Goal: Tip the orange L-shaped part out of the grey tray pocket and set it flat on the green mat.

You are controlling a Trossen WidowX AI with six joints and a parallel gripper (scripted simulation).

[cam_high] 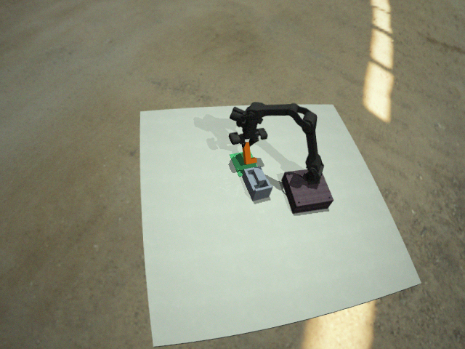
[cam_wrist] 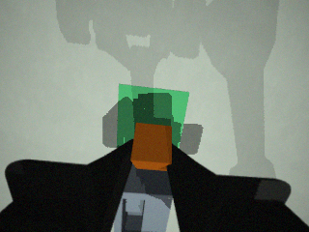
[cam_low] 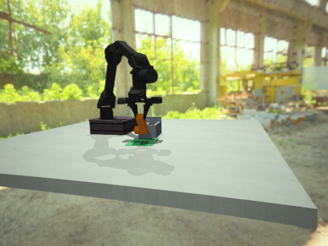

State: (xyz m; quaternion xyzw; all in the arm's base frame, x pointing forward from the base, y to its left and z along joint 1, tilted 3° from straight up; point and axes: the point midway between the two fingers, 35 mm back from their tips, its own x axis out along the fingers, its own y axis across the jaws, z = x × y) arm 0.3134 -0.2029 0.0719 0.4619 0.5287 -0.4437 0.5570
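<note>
My gripper tip is 12 cm above the green mat, 2 cm to the right of it and 1 cm past it. The rest, counted from my gripper tip: orange L-shaped part: 3 cm to the left, 3 cm below, 2 cm behind.
</note>
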